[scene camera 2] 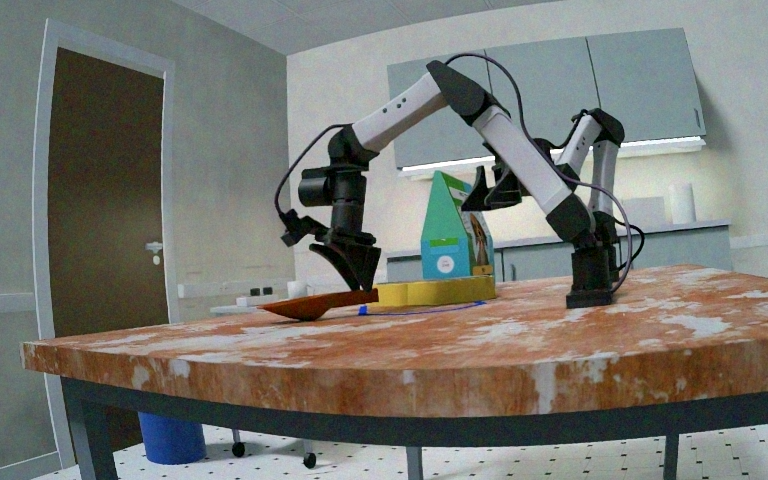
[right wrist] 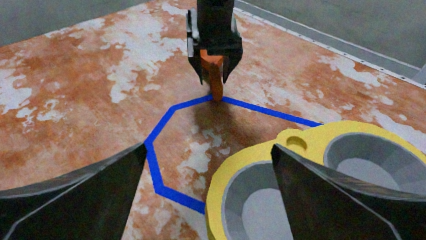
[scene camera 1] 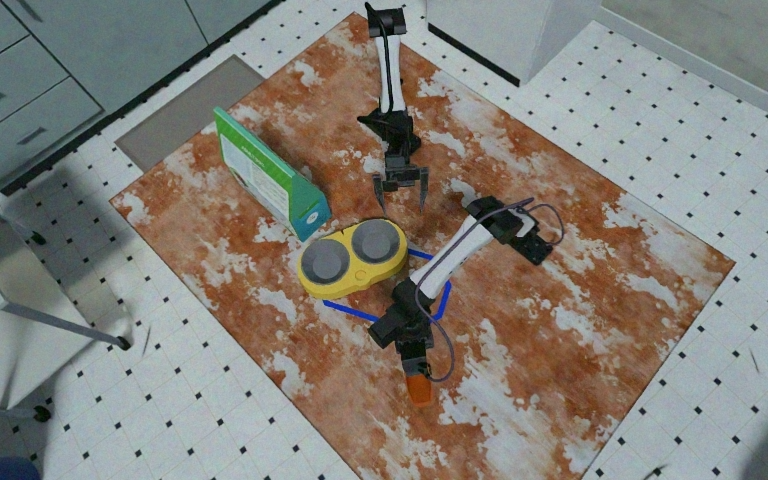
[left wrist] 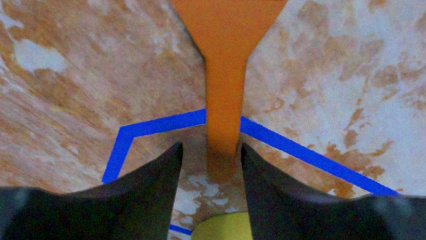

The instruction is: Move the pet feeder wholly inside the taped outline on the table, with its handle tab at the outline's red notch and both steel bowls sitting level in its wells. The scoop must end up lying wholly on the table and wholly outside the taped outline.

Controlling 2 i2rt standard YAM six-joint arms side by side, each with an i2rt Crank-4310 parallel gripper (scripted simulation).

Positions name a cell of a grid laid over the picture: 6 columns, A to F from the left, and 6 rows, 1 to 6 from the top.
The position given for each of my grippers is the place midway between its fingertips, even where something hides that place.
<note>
I see my left gripper (scene camera 2: C4), my right gripper (scene camera 2: D3), a yellow pet feeder (scene camera 2: D4), an orange scoop (scene camera 2: C4), a teal food bag (scene camera 2: D4), a steel bowl (scene camera 1: C4) and a steel bowl (scene camera 1: C4).
The yellow pet feeder shows as well in scene camera 1 (scene camera 1: C4). The orange scoop also shows in scene camera 1 (scene camera 1: D5). My left gripper is seen too in the right wrist view (right wrist: C3) and in the left wrist view (left wrist: C4). The right wrist view misses the teal food bag: it is out of frame. The left wrist view does not show the teal food bag: it is out of frame.
</note>
